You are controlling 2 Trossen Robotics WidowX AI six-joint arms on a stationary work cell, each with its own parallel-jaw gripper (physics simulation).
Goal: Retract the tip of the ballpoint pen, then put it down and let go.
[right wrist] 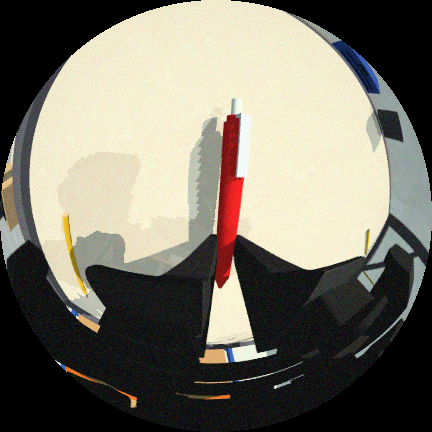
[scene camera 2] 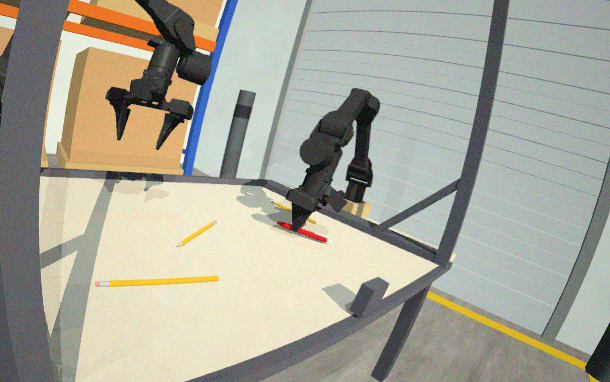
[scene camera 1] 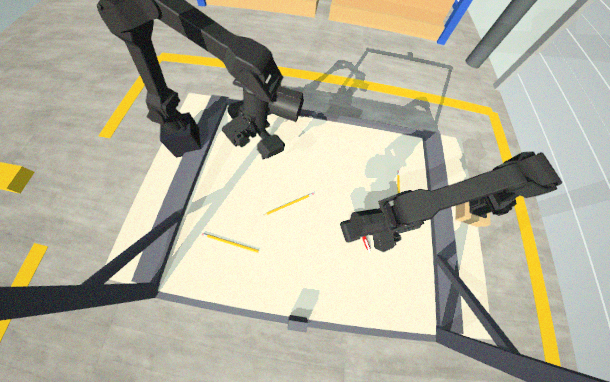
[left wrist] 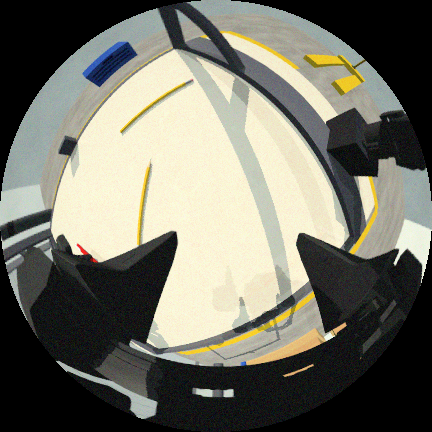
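Seen in the pictures: left gripper, fingertip midpoint: (scene camera 2: 137,144) (scene camera 1: 254,148) (left wrist: 240,238); right gripper, fingertip midpoint: (right wrist: 224,240) (scene camera 2: 295,231) (left wrist: 91,256); left arm's base, link origin: (scene camera 1: 175,125) (left wrist: 368,140); right arm's base, link origin: (scene camera 2: 353,200) (scene camera 1: 477,207).
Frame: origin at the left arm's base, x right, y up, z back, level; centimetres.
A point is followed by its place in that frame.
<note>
A red ballpoint pen (scene camera 1: 366,243) {y -8.5, x 52.5, z -51.6 cm} (scene camera 2: 312,236) {y -9.4, x 51.0, z -51.2 cm} (right wrist: 231,200) {y -8.6, x 49.9, z -51.9 cm} with a white clip lies nearly level, close over the table; whether it touches the table I cannot tell. Its white button sticks out at the end away from the fingers. The other end is a red cone, and no writing tip shows beyond it in the right wrist view. My right gripper (scene camera 2: 297,228) {y -9.6, x 46.6, z -51.6 cm} (right wrist: 224,240) {y -9.6, x 46.6, z -51.6 cm} is shut on the pen near the cone end. My left gripper (scene camera 2: 139,144) {y 4.1, x 18.4, z -24.8 cm} (left wrist: 240,238) {y 4.1, x 18.4, z -24.8 cm} is open and empty, high above the table. Part of the pen (left wrist: 86,252) {y -9.3, x 48.5, z -51.1 cm} also shows in the left wrist view.
One yellow pencil (scene camera 1: 290,203) {y -10.0, x 33.0, z -31.8 cm} (scene camera 2: 197,233) {y -10.1, x 33.4, z -30.3 cm} (left wrist: 144,200) {y -10.2, x 32.9, z -29.6 cm} lies mid-table, another (scene camera 1: 231,242) {y -9.9, x 40.9, z -10.9 cm} (scene camera 2: 157,281) {y -10.1, x 40.7, z -9.7 cm} (left wrist: 156,104) {y -10.3, x 40.3, z -10.4 cm} at lower left in scene camera 1. A third pencil (scene camera 1: 398,182) {y -10.0, x 35.1, z -72.5 cm} (scene camera 2: 285,205) {y -9.9, x 36.1, z -72.0 cm} (right wrist: 70,245) {y -10.2, x 44.0, z -68.2 cm} lies near the pen. A dark block (scene camera 1: 298,322) {y -5.0, x 66.8, z -25.3 cm} (scene camera 2: 369,296) {y -6.2, x 67.3, z -22.2 cm} stands on the table's edge.
</note>
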